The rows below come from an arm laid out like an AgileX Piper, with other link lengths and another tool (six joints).
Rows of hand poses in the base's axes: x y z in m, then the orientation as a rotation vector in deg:
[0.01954 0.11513 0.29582 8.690 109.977 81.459]
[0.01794 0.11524 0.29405 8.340 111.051 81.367]
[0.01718 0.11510 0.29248 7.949 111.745 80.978]
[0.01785 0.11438 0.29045 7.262 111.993 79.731]
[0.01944 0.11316 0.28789 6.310 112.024 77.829]
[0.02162 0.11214 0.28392 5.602 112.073 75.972]
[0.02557 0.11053 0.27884 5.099 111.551 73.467]
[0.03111 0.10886 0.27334 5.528 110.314 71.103]
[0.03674 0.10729 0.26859 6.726 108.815 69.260]
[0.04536 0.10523 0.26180 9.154 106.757 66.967]
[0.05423 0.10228 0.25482 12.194 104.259 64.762]
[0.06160 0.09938 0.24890 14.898 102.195 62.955]
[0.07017 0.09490 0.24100 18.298 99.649 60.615]
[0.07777 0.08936 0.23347 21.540 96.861 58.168]
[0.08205 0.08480 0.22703 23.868 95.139 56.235]
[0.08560 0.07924 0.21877 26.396 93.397 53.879]
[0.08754 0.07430 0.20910 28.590 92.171 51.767]
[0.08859 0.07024 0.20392 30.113 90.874 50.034]
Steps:
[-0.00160 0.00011 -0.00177 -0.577 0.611 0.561]
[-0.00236 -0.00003 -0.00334 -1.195 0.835 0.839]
[-0.00169 -0.00075 -0.00537 -2.248 0.344 0.656]
[-0.00010 -0.00197 -0.00793 -3.700 -0.610 0.198]
[0.00208 -0.00299 -0.01190 -5.071 -1.413 -0.357]
[0.00603 -0.00460 -0.01698 -6.583 -2.721 -1.583]
[0.01157 -0.00627 -0.02248 -7.480 -4.095 -3.552]
[0.01720 -0.00784 -0.02723 -7.726 -5.158 -5.806]
[0.02582 -0.00990 -0.03402 -7.675 -6.143 -9.242]
[0.03469 -0.01285 -0.04100 -7.197 -7.074 -13.176]
[0.04206 -0.01575 -0.04692 -6.716 -7.678 -16.538]
[0.05063 -0.02023 -0.05482 -6.153 -8.326 -20.788]
[0.05823 -0.02577 -0.06235 -5.586 -9.169 -25.122]
[0.06251 -0.03033 -0.06879 -5.400 -9.540 -28.215]
[0.06606 -0.03589 -0.07705 -5.416 -9.840 -31.664]
[0.06800 -0.04083 -0.08672 -5.595 -9.846 -34.569]
[0.06905 -0.04489 -0.09190 -5.705 -10.202 -36.935]

